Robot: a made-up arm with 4 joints. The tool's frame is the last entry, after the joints.
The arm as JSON. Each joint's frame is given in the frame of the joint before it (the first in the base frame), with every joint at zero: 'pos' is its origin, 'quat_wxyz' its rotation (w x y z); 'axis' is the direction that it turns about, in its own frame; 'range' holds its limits. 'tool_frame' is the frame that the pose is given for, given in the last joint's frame.
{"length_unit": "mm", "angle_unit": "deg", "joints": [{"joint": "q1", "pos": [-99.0, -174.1, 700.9], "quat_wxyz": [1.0, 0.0, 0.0, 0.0], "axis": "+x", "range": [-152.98, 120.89]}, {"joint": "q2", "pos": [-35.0, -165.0, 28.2], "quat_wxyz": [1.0, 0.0, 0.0, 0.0], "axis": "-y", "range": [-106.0, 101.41]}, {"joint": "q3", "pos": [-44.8, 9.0, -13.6], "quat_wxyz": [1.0, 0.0, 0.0, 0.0], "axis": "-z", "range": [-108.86, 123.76]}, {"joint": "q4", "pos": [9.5, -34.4, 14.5], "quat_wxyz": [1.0, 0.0, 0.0, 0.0], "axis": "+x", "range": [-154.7, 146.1]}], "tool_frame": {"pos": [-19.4, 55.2, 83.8], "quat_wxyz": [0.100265, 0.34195, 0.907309, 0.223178]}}
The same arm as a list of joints. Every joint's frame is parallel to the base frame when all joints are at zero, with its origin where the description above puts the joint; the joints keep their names.
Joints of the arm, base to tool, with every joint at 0 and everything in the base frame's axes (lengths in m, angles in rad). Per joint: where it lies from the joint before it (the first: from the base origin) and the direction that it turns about. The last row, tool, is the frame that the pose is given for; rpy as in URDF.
q1: axis +x xyz -0.099 -0.1741 0.7009
q2: axis -y xyz -0.035 -0.165 0.0282
q3: axis -z xyz -0.0448 0.009 -0.0136
q4: axis +x xyz 0.0095 -0.0344 0.0145
tool: xyz -0.0194 0.0552 0.0838 rpy 2.648 0.0293 2.4134
Joint limits (rad, base to tool): -2.67..2.1099 -1.85..1.7699 -1.9..2.16 -2.7..2.5499

